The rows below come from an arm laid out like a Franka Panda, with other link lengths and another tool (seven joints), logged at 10 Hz.
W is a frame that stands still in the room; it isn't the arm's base.
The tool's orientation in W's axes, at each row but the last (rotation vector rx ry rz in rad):
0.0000, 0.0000, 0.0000
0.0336, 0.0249, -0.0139
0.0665, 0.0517, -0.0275
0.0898, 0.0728, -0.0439
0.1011, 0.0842, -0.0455
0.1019, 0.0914, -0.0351
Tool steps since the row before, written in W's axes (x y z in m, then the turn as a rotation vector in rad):
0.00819, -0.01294, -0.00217, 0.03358, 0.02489, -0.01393
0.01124, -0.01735, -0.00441, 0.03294, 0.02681, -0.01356
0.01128, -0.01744, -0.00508, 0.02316, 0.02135, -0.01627
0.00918, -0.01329, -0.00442, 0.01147, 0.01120, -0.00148
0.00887, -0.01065, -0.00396, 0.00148, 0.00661, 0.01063
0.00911, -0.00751, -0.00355, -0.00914, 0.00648, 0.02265
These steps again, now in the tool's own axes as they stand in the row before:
0.00819, -0.01294, -0.00217, 0.03358, 0.02489, -0.01393
0.01158, -0.01733, -0.00354, 0.03291, 0.02681, -0.01364
0.01198, -0.01740, -0.00332, 0.02343, 0.02090, -0.01647
0.01002, -0.01318, -0.00253, 0.01109, 0.01155, -0.00168
0.00961, -0.01054, -0.00211, 0.00028, 0.00769, 0.00998
0.00962, -0.00746, -0.00193, -0.01140, 0.00834, 0.02095

